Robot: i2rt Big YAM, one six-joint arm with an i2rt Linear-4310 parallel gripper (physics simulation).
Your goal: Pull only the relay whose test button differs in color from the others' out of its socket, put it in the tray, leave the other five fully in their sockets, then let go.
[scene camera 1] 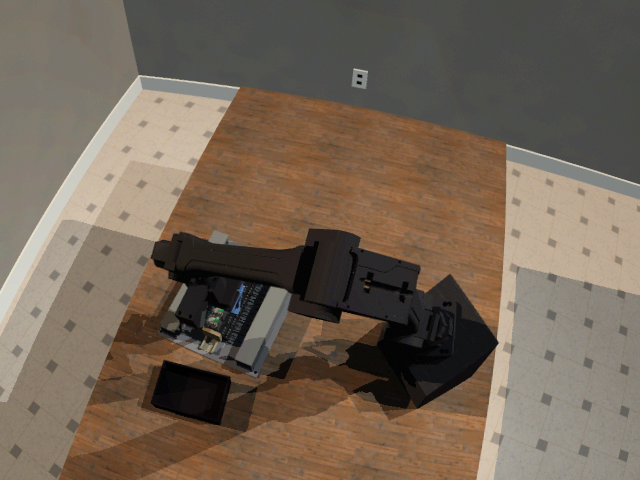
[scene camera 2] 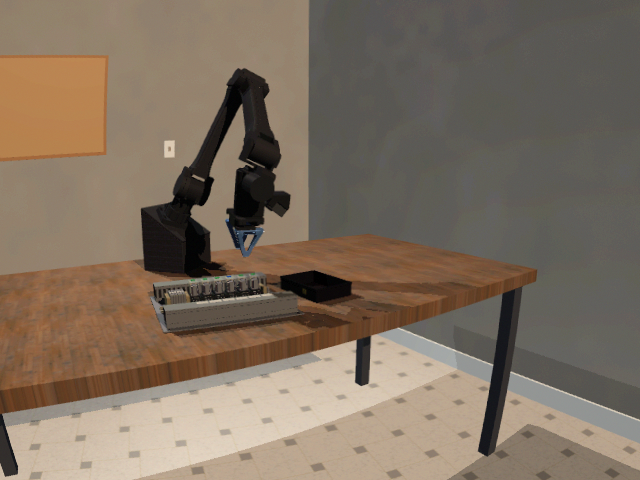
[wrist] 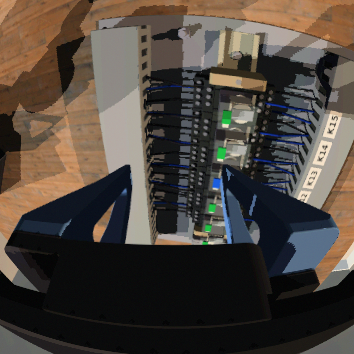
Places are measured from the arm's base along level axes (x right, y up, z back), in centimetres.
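Pixels of known places: gripper, fingertip midpoint: (scene camera 1: 227, 308) (scene camera 2: 242, 252) (wrist: 175, 173); arm's base, origin of the base link: (scene camera 1: 436, 328) (scene camera 2: 173, 220).
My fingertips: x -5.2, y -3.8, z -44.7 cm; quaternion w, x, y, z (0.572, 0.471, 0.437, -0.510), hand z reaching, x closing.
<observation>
Ahead of a thing's pixels: the offset from my fingertips to its top centre.
The relay with the blue test button @[dx +4.7, dy -4.8, dz -2.9 cm] (scene camera 2: 229, 276) (wrist: 216, 183) sits in the row between relays with green buttons, such as one relay @[dx -1.3, dy -4.8, dz -3.7 cm] (wrist: 226, 117) near the row's end block. All appear seated. My gripper (scene camera 2: 241, 251) (wrist: 175, 173) is partly open and empty, pointing down above the row. In the wrist view its right fingertip lies beside the blue button and covers part of that relay; the left fingertip lies over the grey duct's edge. In scene camera 1 the arm hides much of the row. The black tray @[dx -18.6, dy -8.3, dz -4.1 cm] (scene camera 1: 225, 403) (scene camera 2: 336, 290) stands beside the panel; no relay shows in it.
Long grey wire ducts @[dx +6.3, dy -7.5, dz +7.4 cm] (scene camera 1: 263, 325) (scene camera 2: 227, 311) (wrist: 117, 100) flank the row. A beige end block @[dx -3.2, dy -7.7, dz -3.9 cm] (wrist: 237, 80) stands on the rail at the row's end. Thin wires run from the sockets to both sides. The arm's base (scene camera 1: 439, 356) (scene camera 2: 165, 242) stands on the wooden table.
</observation>
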